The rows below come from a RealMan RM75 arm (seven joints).
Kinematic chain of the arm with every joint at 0, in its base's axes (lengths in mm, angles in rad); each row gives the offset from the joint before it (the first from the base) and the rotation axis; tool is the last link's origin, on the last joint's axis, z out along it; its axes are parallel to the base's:
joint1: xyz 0 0 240.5 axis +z
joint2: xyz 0 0 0 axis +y
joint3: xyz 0 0 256 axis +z
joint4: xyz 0 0 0 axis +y
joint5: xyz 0 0 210 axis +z
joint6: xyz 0 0 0 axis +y
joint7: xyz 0 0 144 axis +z
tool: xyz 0 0 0
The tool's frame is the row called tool.
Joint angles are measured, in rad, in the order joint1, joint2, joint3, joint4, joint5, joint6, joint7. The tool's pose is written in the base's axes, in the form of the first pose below.
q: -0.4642 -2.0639 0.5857 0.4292 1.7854 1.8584 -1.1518
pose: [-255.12 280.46 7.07], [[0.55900 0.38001 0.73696], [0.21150 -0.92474 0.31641], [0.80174 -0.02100 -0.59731]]
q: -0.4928 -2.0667 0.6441 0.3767 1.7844 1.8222 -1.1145
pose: [-248.30 281.98 -9.82], [[0.58181 0.35548 0.73152], [0.22680 -0.93466 0.27381], [0.78106 0.00661 -0.62442]]
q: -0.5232 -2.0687 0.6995 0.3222 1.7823 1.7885 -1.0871
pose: [-241.77 282.18 -25.77], [[0.60191 0.33606 0.72441], [0.24845 -0.94093 0.23006], [0.75893 0.04151 -0.64984]]
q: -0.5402 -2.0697 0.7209 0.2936 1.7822 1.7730 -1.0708
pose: [-238.37 282.29 -33.08], [[0.61111 0.32558 0.72148], [0.25477 -0.94389 0.21015], [0.74942 0.05539 -0.65977]]
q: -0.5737 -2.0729 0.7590 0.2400 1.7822 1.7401 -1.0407
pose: [-232.04 282.30 -46.98], [[0.63048 0.30781 0.71257], [0.26555 -0.94815 0.17462], [0.72937 0.07913 -0.67953]]
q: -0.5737 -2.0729 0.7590 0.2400 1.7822 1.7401 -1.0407
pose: [-232.04 282.30 -46.98], [[0.63048 0.30781 0.71257], [0.26555 -0.94815 0.17462], [0.72937 0.07913 -0.67953]]
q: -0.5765 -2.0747 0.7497 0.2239 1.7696 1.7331 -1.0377
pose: [-231.13 283.35 -48.12], [[0.61443 0.32321 0.71973], [0.27015 -0.94328 0.19297], [0.74128 0.07587 -0.66689]]
